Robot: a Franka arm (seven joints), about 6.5 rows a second.
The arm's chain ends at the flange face. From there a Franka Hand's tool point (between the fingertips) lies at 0.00 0.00 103.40 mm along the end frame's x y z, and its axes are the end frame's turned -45 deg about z.
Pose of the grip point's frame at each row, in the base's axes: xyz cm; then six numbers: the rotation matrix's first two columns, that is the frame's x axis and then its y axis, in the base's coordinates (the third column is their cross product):
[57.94, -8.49, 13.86, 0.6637, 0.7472, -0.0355, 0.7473, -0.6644, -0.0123]
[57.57, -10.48, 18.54, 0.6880, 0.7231, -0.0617, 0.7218, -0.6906, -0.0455]
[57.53, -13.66, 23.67, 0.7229, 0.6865, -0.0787, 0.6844, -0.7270, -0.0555]
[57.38, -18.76, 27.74, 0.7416, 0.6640, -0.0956, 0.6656, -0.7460, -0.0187]
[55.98, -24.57, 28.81, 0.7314, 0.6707, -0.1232, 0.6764, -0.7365, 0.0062]
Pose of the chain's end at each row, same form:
[58.28, -8.30, 24.19, 0.9977, 0.0585, -0.0338, 0.0591, -0.9982, 0.0164]
[58.35, -10.34, 28.85, 0.9969, 0.0230, -0.0758, 0.0239, -0.9996, 0.0115]
[58.52, -13.52, 33.96, 0.9951, -0.0286, -0.0949, -0.0272, -0.9995, 0.0164]
[58.25, -18.25, 38.03, 0.9950, -0.0580, -0.0808, -0.0537, -0.9970, 0.0544]
[56.88, -23.66, 39.07, 0.9955, -0.0465, -0.0827, -0.0389, -0.9950, 0.0915]

